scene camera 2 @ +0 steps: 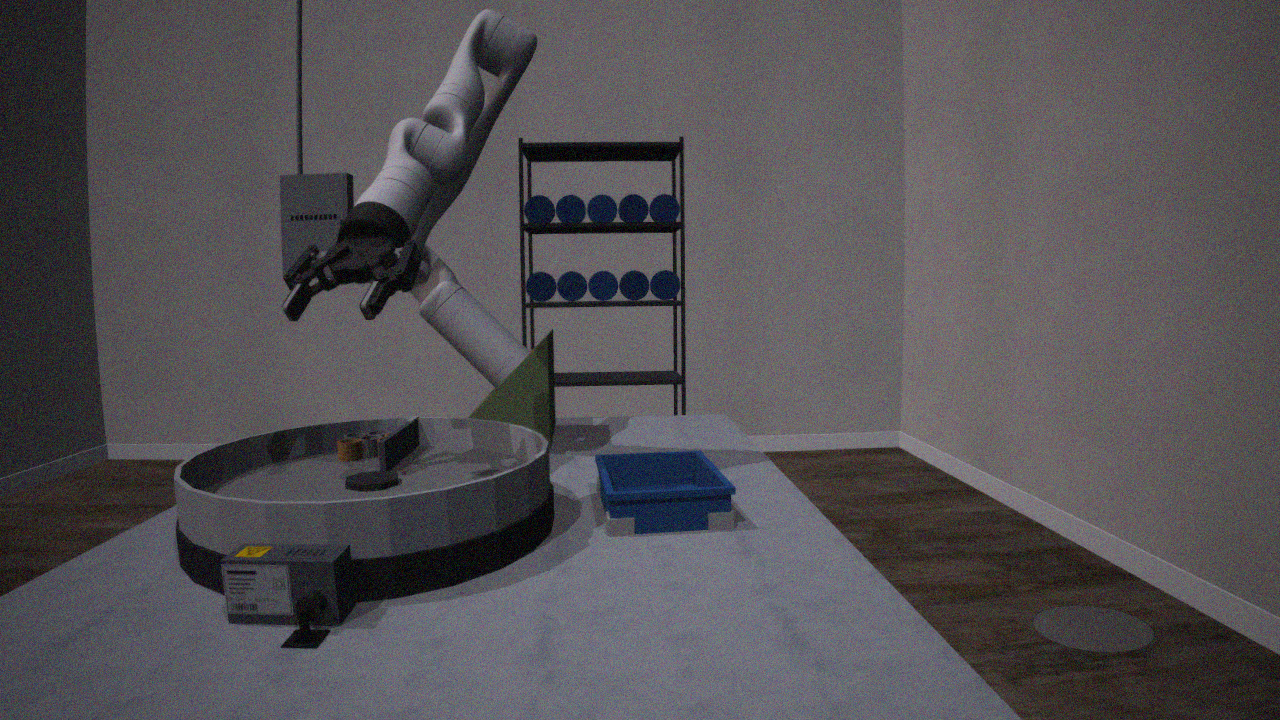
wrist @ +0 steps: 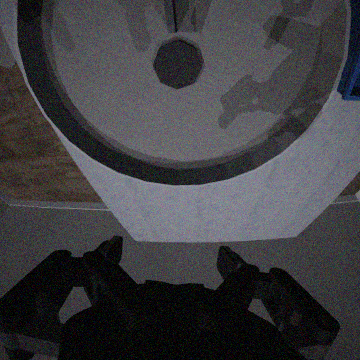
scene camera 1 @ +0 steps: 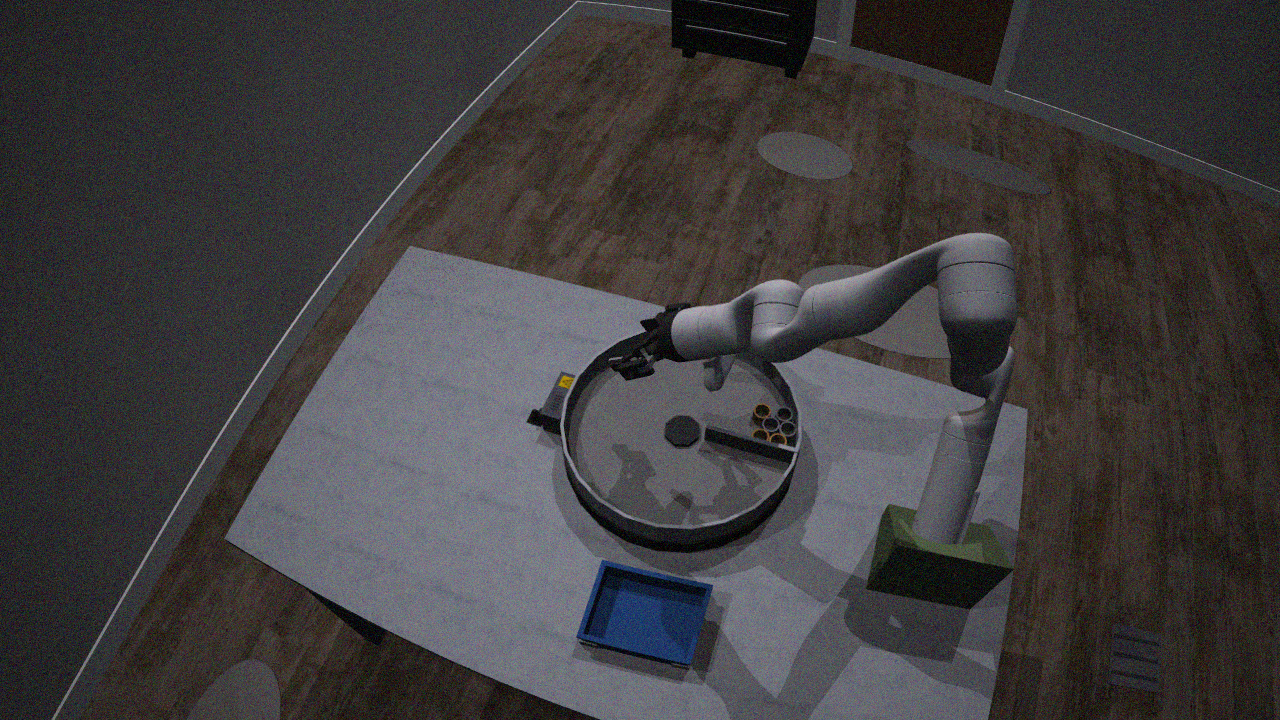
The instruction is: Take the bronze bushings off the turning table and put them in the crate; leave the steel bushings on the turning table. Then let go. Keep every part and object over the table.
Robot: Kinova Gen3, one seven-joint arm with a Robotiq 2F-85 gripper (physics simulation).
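Seen in the pictures: gripper, fingertip midpoint: [scene camera 2: 326, 314] [wrist: 170, 251] [scene camera 1: 628, 344]; arm's base, origin of the base link: [scene camera 2: 513, 370] [scene camera 1: 935, 533].
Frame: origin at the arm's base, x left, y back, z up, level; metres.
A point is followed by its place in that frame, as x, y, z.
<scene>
The round grey turning table [scene camera 1: 581, 492] @(0.017, -0.610, -0.081) [scene camera 2: 447, 523] @(-0.029, -0.652, -0.069) [wrist: 182, 175] @(-0.167, -0.678, -0.060) has a raised rim. Three bronze bushings, one of them at the cluster's back left [scene camera 1: 761, 417] @(-0.193, -0.343, -0.053) [scene camera 2: 349, 449] @(-0.204, -0.359, -0.061), and three steel bushings, one of them at the back [scene camera 1: 784, 409] @(-0.223, -0.305, -0.058), are bunched upright between the dark bar [scene camera 1: 747, 443] @(-0.132, -0.356, -0.048) [scene camera 2: 402, 445] @(-0.132, -0.358, -0.058) and the rim. The blue crate [scene camera 1: 635, 646] @(0.256, -0.448, -0.126) [scene camera 2: 666, 512] @(0.198, -0.535, -0.107) [wrist: 351, 82] @(0.133, -0.508, -0.080) stands apart from the turning table and looks empty. My gripper [scene camera 1: 629, 351] @(-0.156, -0.570, 0.126) [scene camera 2: 331, 313] @(-0.156, -0.570, 0.126) [wrist: 170, 251] @(-0.156, -0.570, 0.126) is open and empty, high above the turning table's far-left part, away from the bushings. The bushings do not show in the wrist view.
A dark round hub [scene camera 1: 682, 430] @(-0.143, -0.474, -0.070) [scene camera 2: 371, 480] @(-0.142, -0.488, -0.070) [wrist: 178, 63] @(-0.142, -0.473, -0.070) sits at the turning table's centre. A grey box with a yellow label [scene camera 1: 558, 394] @(-0.161, -0.712, -0.072) [scene camera 2: 286, 582] @(-0.155, -0.729, -0.092) stands against its outside. The arm rises from a green wedge mount [scene camera 1: 935, 568] @(0.070, 0.003, 0.013) [scene camera 2: 528, 394] @(0.030, -0.082, -0.034) at the table's right end.
</scene>
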